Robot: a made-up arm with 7 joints. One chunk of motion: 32 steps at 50 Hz.
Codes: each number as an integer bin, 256 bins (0 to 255) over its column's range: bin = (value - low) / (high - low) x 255, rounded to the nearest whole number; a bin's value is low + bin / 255 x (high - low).
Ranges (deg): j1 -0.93..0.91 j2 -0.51..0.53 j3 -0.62..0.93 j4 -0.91..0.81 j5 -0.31..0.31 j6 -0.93..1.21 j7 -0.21..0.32
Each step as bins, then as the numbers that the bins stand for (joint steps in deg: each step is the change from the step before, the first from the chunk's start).
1 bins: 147 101 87 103 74 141 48
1 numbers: 0.131 -0.098 -0.091 -0.215 -0.130 0.253 -0.110
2 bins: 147 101 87 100 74 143 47
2 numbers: 0.131 -0.098 -0.091 -0.235 -0.130 0.270 -0.112
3 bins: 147 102 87 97 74 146 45
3 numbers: 0.131 -0.094 -0.091 -0.256 -0.130 0.295 -0.116
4 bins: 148 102 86 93 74 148 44
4 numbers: 0.138 -0.094 -0.097 -0.283 -0.130 0.312 -0.119
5 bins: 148 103 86 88 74 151 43
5 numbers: 0.138 -0.090 -0.097 -0.316 -0.130 0.337 -0.121
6 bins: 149 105 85 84 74 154 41
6 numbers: 0.145 -0.082 -0.103 -0.343 -0.130 0.362 -0.125
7 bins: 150 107 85 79 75 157 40
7 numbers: 0.152 -0.074 -0.103 -0.377 -0.128 0.388 -0.127
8 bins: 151 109 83 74 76 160 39
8 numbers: 0.160 -0.065 -0.115 -0.411 -0.125 0.413 -0.129
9 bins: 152 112 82 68 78 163 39
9 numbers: 0.167 -0.053 -0.122 -0.451 -0.120 0.438 -0.129
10 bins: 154 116 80 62 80 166 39
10 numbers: 0.181 -0.037 -0.134 -0.492 -0.115 0.463 -0.129
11 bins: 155 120 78 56 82 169 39
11 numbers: 0.188 -0.021 -0.146 -0.532 -0.111 0.488 -0.129
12 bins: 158 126 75 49 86 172 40
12 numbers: 0.210 0.004 -0.164 -0.579 -0.101 0.513 -0.127
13 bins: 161 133 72 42 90 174 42
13 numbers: 0.232 0.032 -0.182 -0.627 -0.091 0.530 -0.123
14 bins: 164 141 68 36 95 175 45
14 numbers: 0.253 0.065 -0.207 -0.667 -0.079 0.539 -0.116
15 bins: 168 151 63 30 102 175 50
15 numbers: 0.282 0.106 -0.237 -0.708 -0.062 0.539 -0.106
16 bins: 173 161 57 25 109 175 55
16 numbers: 0.318 0.147 -0.274 -0.741 -0.045 0.539 -0.096
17 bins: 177 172 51 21 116 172 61
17 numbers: 0.347 0.191 -0.310 -0.768 -0.028 0.513 -0.083
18 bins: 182 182 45 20 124 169 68
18 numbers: 0.383 0.232 -0.346 -0.775 -0.009 0.488 -0.069
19 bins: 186 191 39 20 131 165 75
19 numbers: 0.412 0.269 -0.383 -0.775 0.009 0.455 -0.054
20 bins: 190 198 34 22 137 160 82
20 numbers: 0.441 0.298 -0.413 -0.762 0.023 0.413 -0.040
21 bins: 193 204 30 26 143 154 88
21 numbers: 0.463 0.322 -0.438 -0.735 0.038 0.362 -0.027
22 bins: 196 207 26 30 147 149 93
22 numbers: 0.484 0.334 -0.462 -0.708 0.047 0.320 -0.017
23 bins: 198 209 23 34 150 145 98
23 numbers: 0.499 0.342 -0.480 -0.681 0.055 0.287 -0.006
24 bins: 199 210 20 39 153 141 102
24 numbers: 0.506 0.346 -0.498 -0.647 0.062 0.253 0.002
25 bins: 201 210 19 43 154 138 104
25 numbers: 0.520 0.346 -0.505 -0.620 0.064 0.228 0.006
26 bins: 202 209 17 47 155 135 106
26 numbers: 0.528 0.342 -0.517 -0.593 0.067 0.203 0.010
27 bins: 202 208 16 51 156 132 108
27 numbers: 0.528 0.338 -0.523 -0.566 0.069 0.178 0.014
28 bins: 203 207 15 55 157 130 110
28 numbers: 0.535 0.334 -0.529 -0.539 0.072 0.161 0.019
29 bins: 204 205 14 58 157 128 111
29 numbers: 0.542 0.326 -0.535 -0.519 0.072 0.144 0.021
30 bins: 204 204 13 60 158 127 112
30 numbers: 0.542 0.322 -0.541 -0.505 0.074 0.136 0.023
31 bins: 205 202 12 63 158 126 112
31 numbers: 0.549 0.314 -0.547 -0.485 0.074 0.127 0.023
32 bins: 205 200 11 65 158 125 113
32 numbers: 0.549 0.306 -0.553 -0.472 0.074 0.119 0.025
